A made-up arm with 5 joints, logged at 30 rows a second.
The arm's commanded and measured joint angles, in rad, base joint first. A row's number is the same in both.
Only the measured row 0 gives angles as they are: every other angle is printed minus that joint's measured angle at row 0.
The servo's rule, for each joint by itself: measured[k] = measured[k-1] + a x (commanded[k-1-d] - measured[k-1]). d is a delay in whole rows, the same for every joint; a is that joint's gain. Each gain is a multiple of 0.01, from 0.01 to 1. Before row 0 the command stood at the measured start. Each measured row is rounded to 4 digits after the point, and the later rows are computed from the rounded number. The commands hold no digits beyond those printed.
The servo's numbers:
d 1
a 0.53 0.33 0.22 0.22 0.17
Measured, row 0: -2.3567, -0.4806, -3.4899, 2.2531, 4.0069
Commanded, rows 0 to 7: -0.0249, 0.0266, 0.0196, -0.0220, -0.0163; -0.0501, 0.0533, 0.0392, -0.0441, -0.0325; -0.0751, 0.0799, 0.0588, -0.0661, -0.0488; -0.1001, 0.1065, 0.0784, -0.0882, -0.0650; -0.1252, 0.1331, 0.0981, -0.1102, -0.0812; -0.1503, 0.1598, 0.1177, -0.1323, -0.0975; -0.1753, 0.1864, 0.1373, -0.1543, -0.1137; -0.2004, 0.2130, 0.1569, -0.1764, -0.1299
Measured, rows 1 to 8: 0.0000, 0.0000, 0.0000, 0.0000, 0.0000; -0.0132, 0.0088, 0.0043, -0.0048, -0.0028; -0.0328, 0.0235, 0.0120, -0.0134, -0.0078; -0.0552, 0.0421, 0.0223, -0.0250, -0.0148; -0.0790, 0.0634, 0.0346, -0.0389, -0.0233; -0.1035, 0.0864, 0.0486, -0.0546, -0.0331; -0.1283, 0.1106, 0.0638, -0.0717, -0.0440; -0.1532, 0.1356, 0.0800, -0.0899, -0.0558
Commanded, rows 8 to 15: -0.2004, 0.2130, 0.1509, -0.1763, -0.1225; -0.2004, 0.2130, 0.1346, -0.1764, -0.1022; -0.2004, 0.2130, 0.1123, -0.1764, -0.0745; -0.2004, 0.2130, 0.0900, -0.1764, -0.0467; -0.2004, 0.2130, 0.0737, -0.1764, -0.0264; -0.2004, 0.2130, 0.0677, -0.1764, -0.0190; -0.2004, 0.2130, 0.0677, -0.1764, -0.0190; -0.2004, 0.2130, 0.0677, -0.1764, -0.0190
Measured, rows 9 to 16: -0.1782, 0.1611, 0.0969, -0.1089, -0.0684; -0.1900, 0.1782, 0.1088, -0.1237, -0.0776; -0.1955, 0.1897, 0.1145, -0.1353, -0.0818; -0.1981, 0.1974, 0.1140, -0.1443, -0.0806; -0.1993, 0.2025, 0.1087, -0.1514, -0.0748; -0.1999, 0.2060, 0.1010, -0.1569, -0.0666; -0.2002, 0.2083, 0.0937, -0.1612, -0.0585; -0.2003, 0.2099, 0.0880, -0.1645, -0.0518
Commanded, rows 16 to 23: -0.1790, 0.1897, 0.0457, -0.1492, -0.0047; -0.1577, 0.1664, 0.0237, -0.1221, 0.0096; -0.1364, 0.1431, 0.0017, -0.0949, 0.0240; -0.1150, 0.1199, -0.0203, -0.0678, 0.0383; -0.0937, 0.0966, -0.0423, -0.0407, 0.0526; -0.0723, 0.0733, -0.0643, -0.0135, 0.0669; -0.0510, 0.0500, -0.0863, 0.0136, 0.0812; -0.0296, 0.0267, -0.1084, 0.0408, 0.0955
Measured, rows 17 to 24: -0.2004, 0.2109, 0.0835, -0.1671, -0.0462; -0.1891, 0.2039, 0.0752, -0.1632, -0.0391; -0.1725, 0.1915, 0.0639, -0.1542, -0.0308; -0.1534, 0.1755, 0.0502, -0.1412, -0.0215; -0.1330, 0.1572, 0.0347, -0.1251, -0.0113; -0.1122, 0.1372, 0.0178, -0.1065, -0.0004; -0.0911, 0.1161, -0.0003, -0.0860, 0.0110; -0.0698, 0.0943, -0.0192, -0.0641, 0.0229
